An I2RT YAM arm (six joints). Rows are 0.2 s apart.
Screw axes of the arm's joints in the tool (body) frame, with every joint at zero. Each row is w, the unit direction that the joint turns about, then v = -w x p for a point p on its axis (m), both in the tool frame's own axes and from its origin. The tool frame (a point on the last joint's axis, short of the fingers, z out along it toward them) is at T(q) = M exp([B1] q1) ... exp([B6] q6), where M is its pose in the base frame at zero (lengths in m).
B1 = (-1, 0, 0, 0, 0.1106, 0)
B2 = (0, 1, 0, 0.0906, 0, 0.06)
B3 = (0, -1, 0, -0.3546, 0, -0.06)
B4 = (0, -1, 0, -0.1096, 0, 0)
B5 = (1, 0, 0, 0, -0.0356, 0)
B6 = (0, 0, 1, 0, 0, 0)
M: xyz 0.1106 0 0.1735 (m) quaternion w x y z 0.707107 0 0.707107 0
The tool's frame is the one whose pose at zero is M.
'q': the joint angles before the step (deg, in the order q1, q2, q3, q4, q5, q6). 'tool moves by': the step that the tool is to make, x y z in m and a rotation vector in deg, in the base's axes. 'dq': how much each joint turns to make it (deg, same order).
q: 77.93, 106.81, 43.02, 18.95, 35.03, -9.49
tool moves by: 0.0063, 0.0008, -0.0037, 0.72, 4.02, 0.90
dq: -1.44, 0.74, 0.61, -0.83, -4.54, 1.44
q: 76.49, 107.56, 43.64, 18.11, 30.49, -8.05
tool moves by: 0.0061, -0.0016, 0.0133, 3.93, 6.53, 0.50
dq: -1.72, -2.96, 0.60, -3.17, -6.77, 3.95
